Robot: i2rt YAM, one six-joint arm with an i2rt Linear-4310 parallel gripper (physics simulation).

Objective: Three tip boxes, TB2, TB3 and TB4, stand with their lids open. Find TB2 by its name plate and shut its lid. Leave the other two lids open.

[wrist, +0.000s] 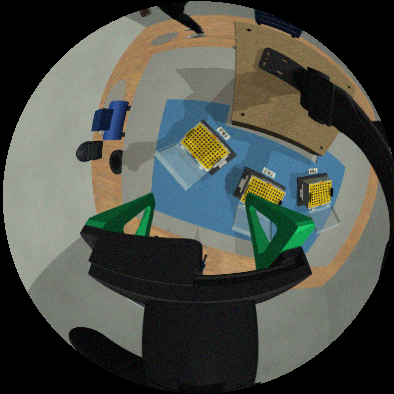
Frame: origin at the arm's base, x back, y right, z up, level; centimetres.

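Seen in the pictures: gripper, fingertip midpoint: (199,197); arm's base, origin of the base link: (303,80).
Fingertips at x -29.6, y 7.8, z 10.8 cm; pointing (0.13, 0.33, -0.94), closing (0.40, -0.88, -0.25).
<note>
Pixels of each thing's middle, then the offset from my fingertips to it. Level surfaces: height alone.
- TB2, body centre: (263,197) dy -14.5, dx -1.9, dz -23.6 cm
- blue mat, its level: dz -30.1 cm
- TB3, body centre: (202,145) dy +7.0, dx +2.8, dz -23.6 cm
- TB4, body centre: (321,194) dy -33.5, dx +10.3, dz -23.6 cm
TB2 (265,189), a dark box with yellow tips, stands right of the middle on the blue mat (185,207), its name plate (268,173) behind it. Its clear lid (242,221) is open, on the side toward the gripper; the right finger covers part of box and lid. TB3 (204,144) stands to the left with its clear lid (182,167) open. TB4 (320,194) stands to the right with its clear lid (327,221) open. My gripper (199,197) is open and empty, with its green fingers wide apart. It hangs above the mat, its right finger overlapping TB2 in view.
A brown board (280,117) carrying the black arm base (280,65) lies behind the boxes. The black arm (355,112) curves down the right side. A blue object (116,120) and dark round objects (90,151) (116,161) are at the left table edge.
</note>
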